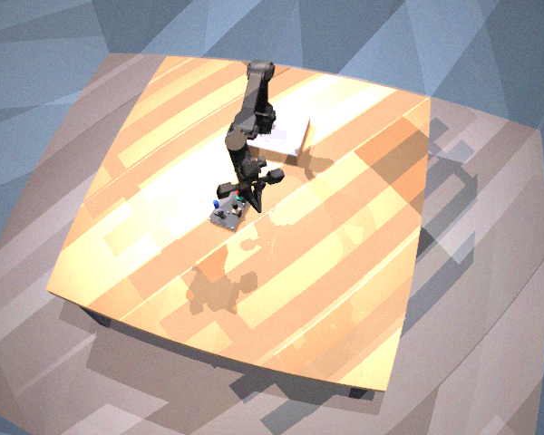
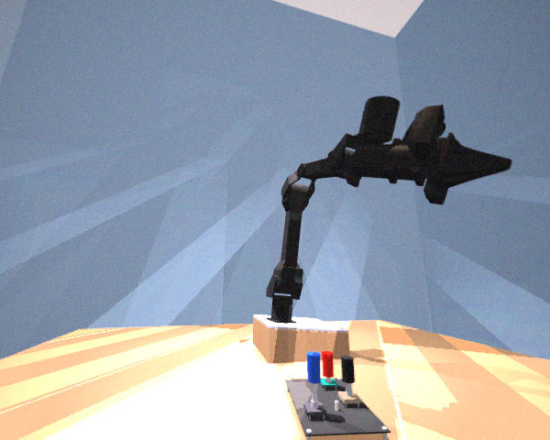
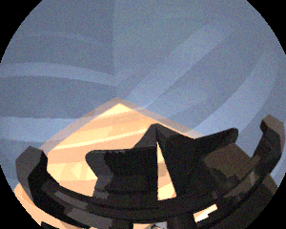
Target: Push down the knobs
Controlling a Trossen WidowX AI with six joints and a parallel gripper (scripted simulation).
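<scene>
Right now the red knob is 280 mm below my gripper tip, 240 mm behind it and 120 mm to the right of it. Also, from my gripper tip: blue knob: 260 mm below, 190 mm to the right, 170 mm behind.
</scene>
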